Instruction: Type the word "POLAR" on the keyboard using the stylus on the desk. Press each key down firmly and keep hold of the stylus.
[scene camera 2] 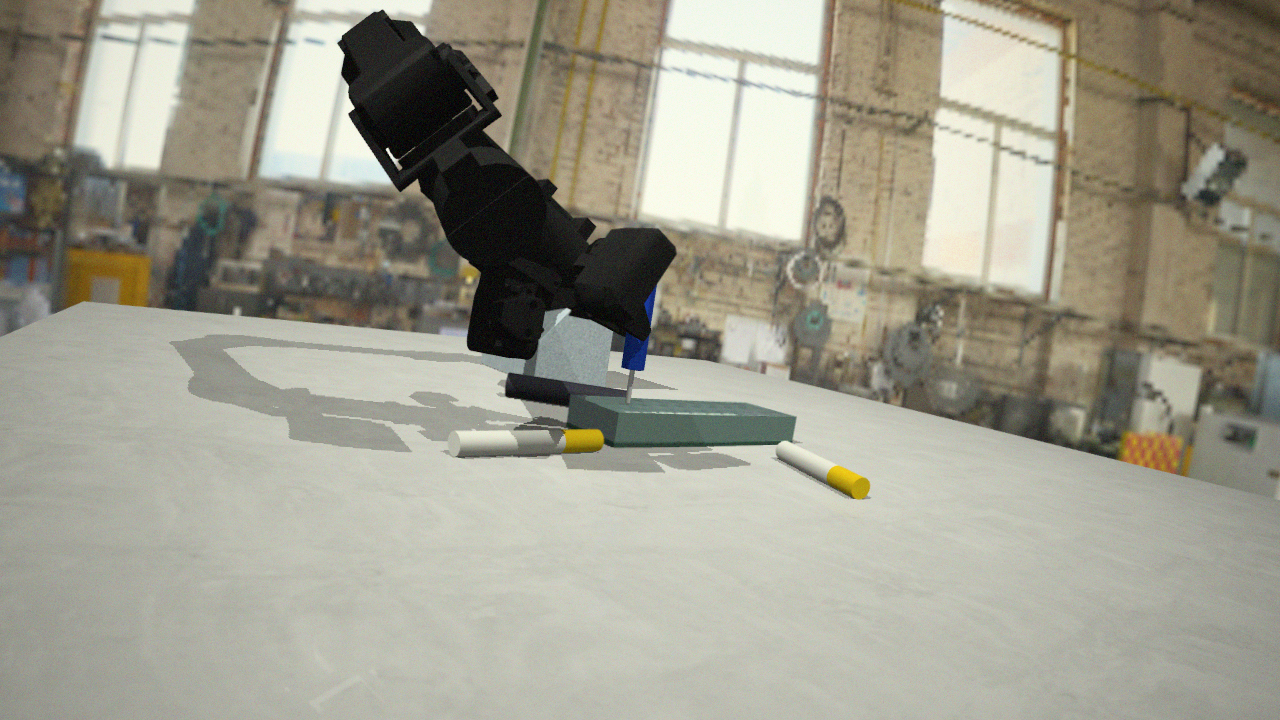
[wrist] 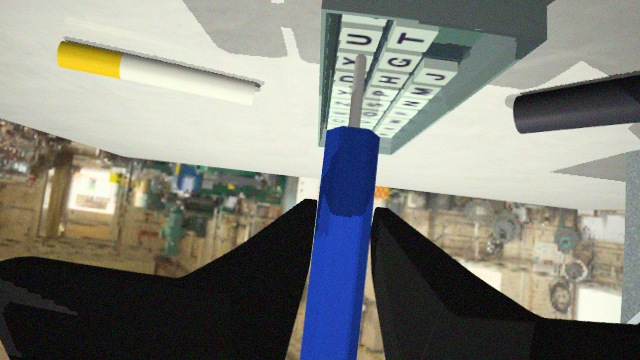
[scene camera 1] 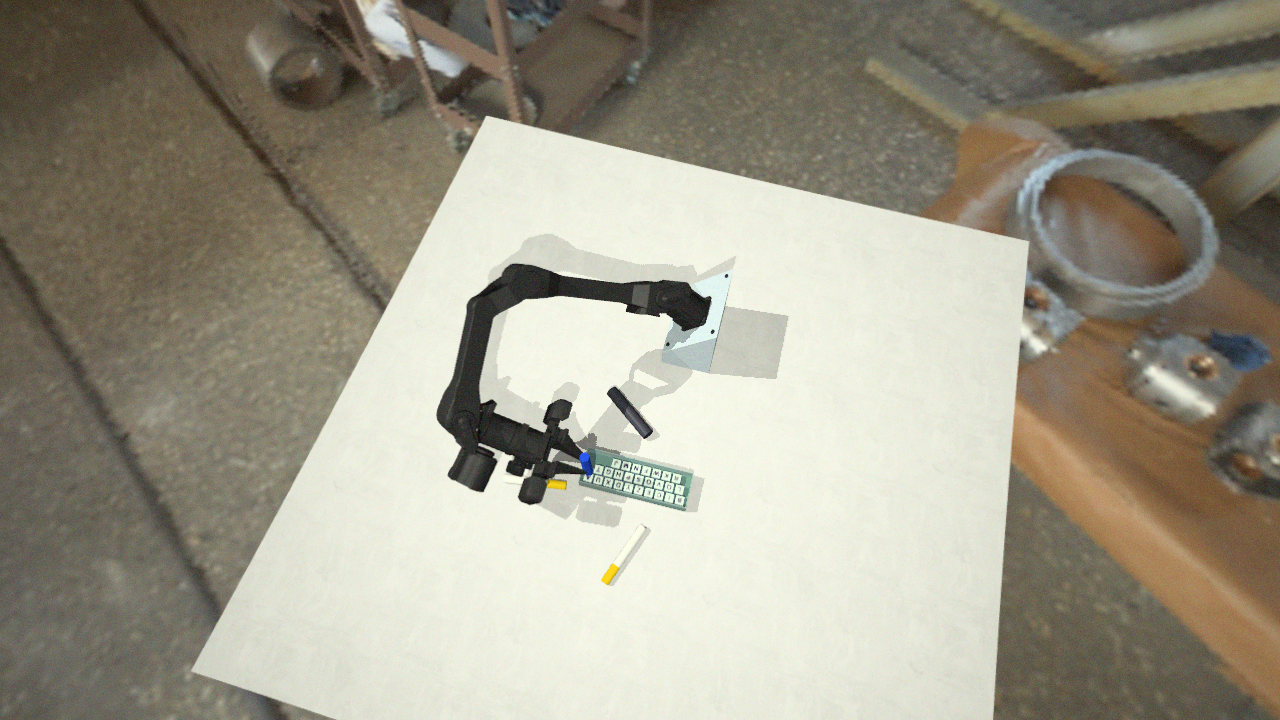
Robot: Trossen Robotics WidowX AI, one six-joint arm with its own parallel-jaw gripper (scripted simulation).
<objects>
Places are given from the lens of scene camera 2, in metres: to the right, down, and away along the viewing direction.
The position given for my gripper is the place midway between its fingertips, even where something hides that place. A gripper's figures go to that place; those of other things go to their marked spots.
my gripper [scene camera 2: 638, 333]: 0.00, -0.02, 0.56
blue stylus [scene camera 2: 634, 355]: 0.00, 0.00, 0.55
black bar [scene camera 2: 550, 391]: -0.09, 0.03, 0.69
The marked spots on the blue stylus and the black bar are 0.17 m apart.
</objects>
